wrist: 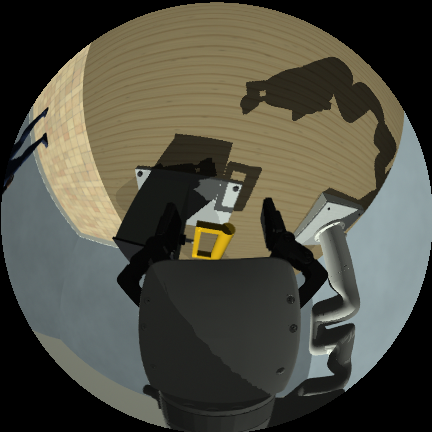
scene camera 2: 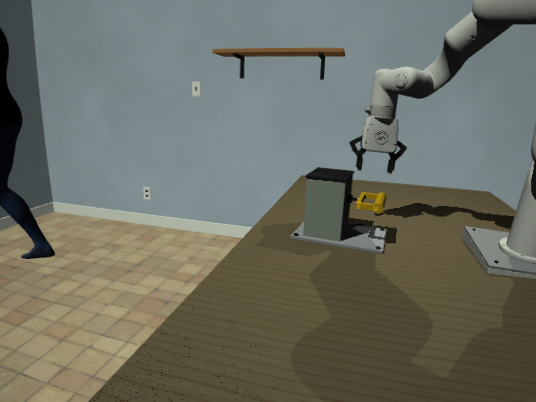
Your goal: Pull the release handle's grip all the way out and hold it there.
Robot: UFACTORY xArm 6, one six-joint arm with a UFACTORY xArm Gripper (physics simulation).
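The release handle is a yellow frame with a thick round grip (scene camera 2: 381, 202) (wrist: 225, 241) at its outer end. A short dark rod joins it to the side of a grey box (scene camera 2: 324, 207) with a black top, which stands on a light metal base plate (scene camera 2: 361, 245) (wrist: 142, 176). A short stretch of rod shows between the box and the yellow frame. My gripper (scene camera 2: 375, 170) (wrist: 219, 209) is open and empty, pointing down above the handle, apart from it. In the wrist view the grip shows between the two fingers' lines, and the gripper's body hides the view just below the handle.
The box's black top (scene camera 2: 330, 174) is just left of and below my fingers in the scene view. The arm's base plate (scene camera 2: 477, 250) (wrist: 320, 212) stands right of the handle on the wooden table (scene camera 2: 240, 325). A wall shelf (scene camera 2: 278, 51) and a person (scene camera 2: 17, 200) are farther away.
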